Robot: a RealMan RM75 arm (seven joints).
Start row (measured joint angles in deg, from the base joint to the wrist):
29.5 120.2 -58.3 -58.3 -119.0 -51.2 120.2
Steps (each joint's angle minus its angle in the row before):
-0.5 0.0 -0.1 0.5 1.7 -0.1 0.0
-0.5 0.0 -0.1 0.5 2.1 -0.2 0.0
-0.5 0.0 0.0 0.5 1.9 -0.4 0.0
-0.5 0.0 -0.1 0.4 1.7 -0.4 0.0
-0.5 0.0 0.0 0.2 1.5 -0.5 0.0
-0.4 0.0 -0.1 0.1 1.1 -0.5 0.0
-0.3 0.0 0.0 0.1 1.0 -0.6 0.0
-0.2 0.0 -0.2 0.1 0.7 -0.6 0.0
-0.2 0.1 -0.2 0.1 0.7 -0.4 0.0
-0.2 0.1 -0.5 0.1 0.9 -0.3 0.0
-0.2 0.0 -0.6 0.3 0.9 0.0 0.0
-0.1 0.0 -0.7 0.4 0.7 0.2 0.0
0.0 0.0 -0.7 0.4 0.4 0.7 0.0
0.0 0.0 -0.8 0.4 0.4 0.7 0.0
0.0 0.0 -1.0 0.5 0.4 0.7 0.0
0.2 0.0 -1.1 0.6 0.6 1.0 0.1
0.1 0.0 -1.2 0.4 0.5 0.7 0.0
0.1 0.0 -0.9 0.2 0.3 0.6 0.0
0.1 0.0 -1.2 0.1 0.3 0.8 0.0
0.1 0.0 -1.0 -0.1 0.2 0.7 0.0
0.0 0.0 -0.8 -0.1 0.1 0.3 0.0
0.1 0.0 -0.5 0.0 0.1 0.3 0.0
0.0 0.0 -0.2 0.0 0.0 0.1 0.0
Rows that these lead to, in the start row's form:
29.0 120.2 -58.4 -57.8 -117.3 -51.3 120.2
28.5 120.2 -58.5 -57.3 -115.2 -51.5 120.2
28.0 120.2 -58.5 -56.8 -113.3 -51.9 120.2
27.5 120.2 -58.6 -56.4 -111.6 -52.3 120.2
27.0 120.2 -58.6 -56.2 -110.1 -52.8 120.2
26.6 120.2 -58.7 -56.1 -109.0 -53.3 120.2
26.3 120.2 -58.7 -56.0 -108.0 -53.9 120.2
26.1 120.2 -58.9 -55.9 -107.3 -54.5 120.2
25.9 120.3 -59.1 -55.8 -106.6 -54.9 120.2
25.7 120.4 -59.6 -55.7 -105.7 -55.2 120.2
25.5 120.4 -60.2 -55.4 -104.8 -55.2 120.2
25.4 120.4 -60.9 -55.0 -104.1 -55.0 120.2
25.4 120.4 -61.6 -54.6 -103.7 -54.3 120.2
25.4 120.4 -62.4 -54.2 -103.3 -53.6 120.2
25.4 120.4 -63.4 -53.7 -102.9 -52.9 120.2
25.6 120.4 -64.5 -53.1 -102.3 -51.9 120.3
25.7 120.4 -65.7 -52.7 -101.8 -51.2 120.3
25.8 120.4 -66.6 -52.5 -101.5 -50.6 120.3
25.9 120.4 -67.8 -52.4 -101.2 -49.8 120.3
26.0 120.4 -68.8 -52.5 -101.0 -49.1 120.3
26.0 120.4 -69.6 -52.6 -100.9 -48.8 120.3
26.1 120.4 -70.1 -52.6 -100.8 -48.5 120.3
26.1 120.4 -70.3 -52.6 -100.8 -48.4 120.3

